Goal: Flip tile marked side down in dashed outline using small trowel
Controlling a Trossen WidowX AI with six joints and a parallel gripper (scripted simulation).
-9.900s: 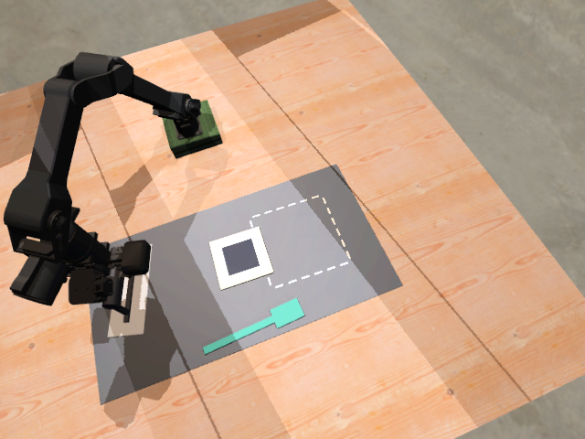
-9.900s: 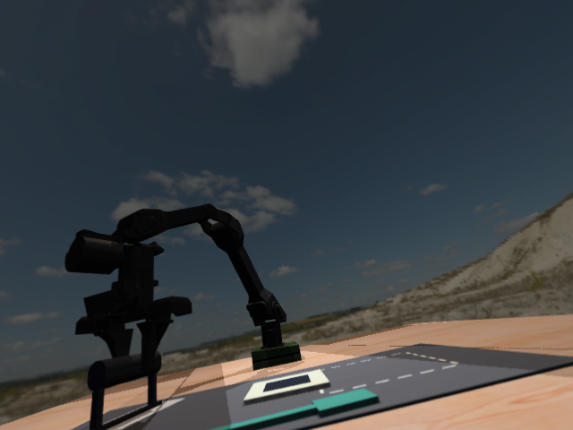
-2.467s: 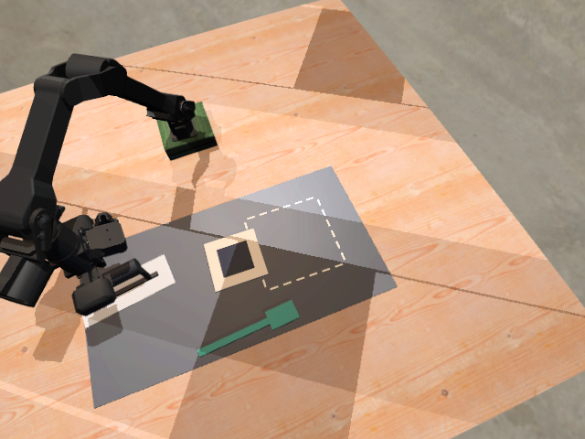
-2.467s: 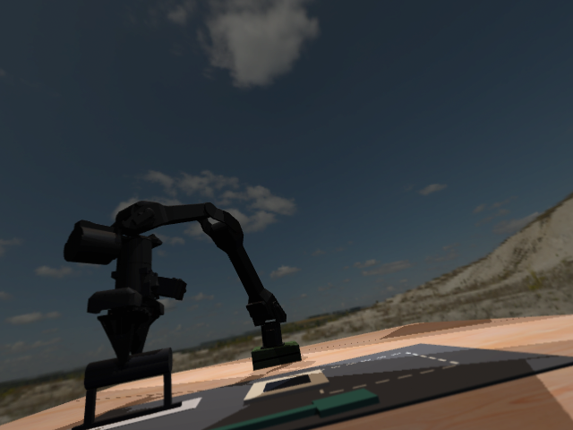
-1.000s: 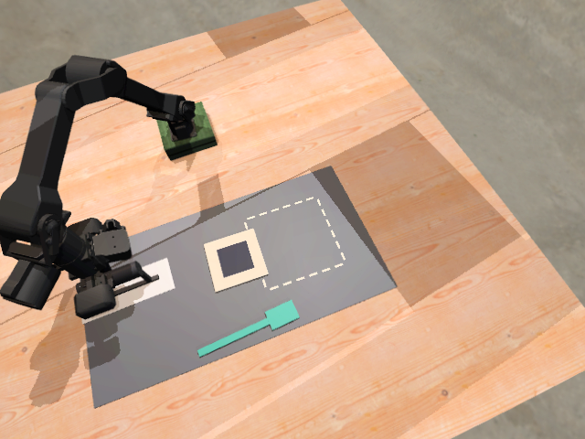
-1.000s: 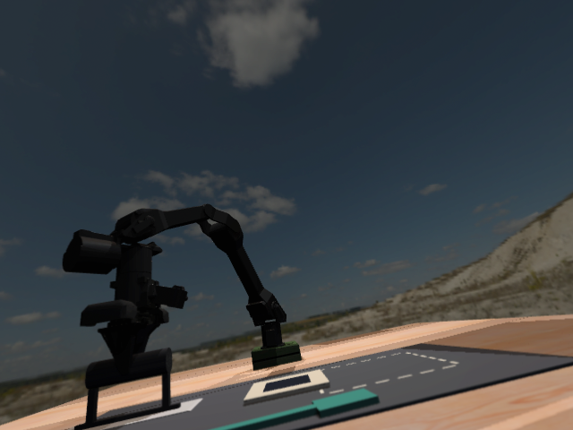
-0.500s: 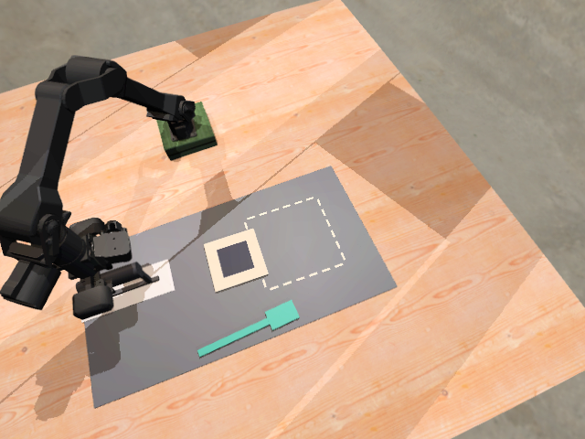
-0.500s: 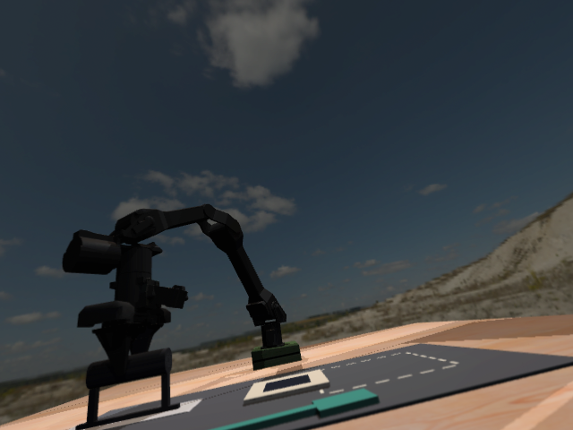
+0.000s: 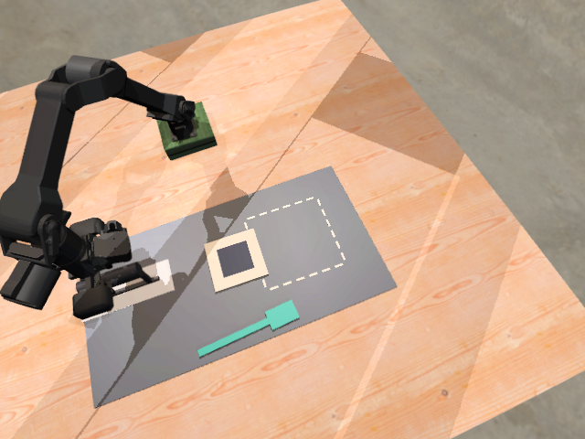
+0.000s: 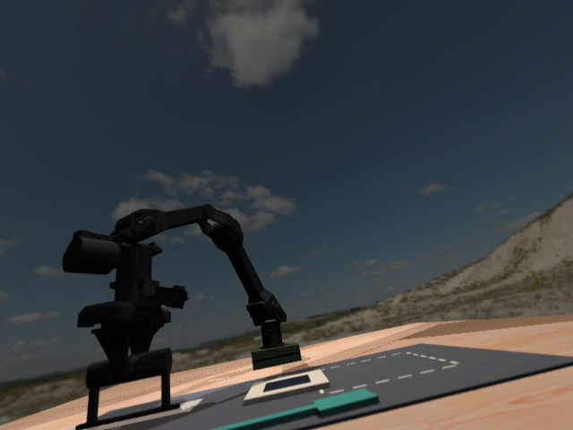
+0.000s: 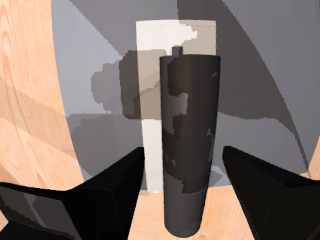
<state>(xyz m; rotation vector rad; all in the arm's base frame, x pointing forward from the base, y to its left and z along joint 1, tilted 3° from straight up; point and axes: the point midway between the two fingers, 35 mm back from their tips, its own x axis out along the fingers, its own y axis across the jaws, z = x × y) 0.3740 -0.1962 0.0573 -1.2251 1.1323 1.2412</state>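
Right now my gripper tip is 230 mm to the right of the grey mat, 80 mm above it and 20 mm short of it. Round my gripper tip: tile (250 mm to the left, 60 mm below); flat teal tool (260 mm to the left, 160 mm ahead, 60 mm below).
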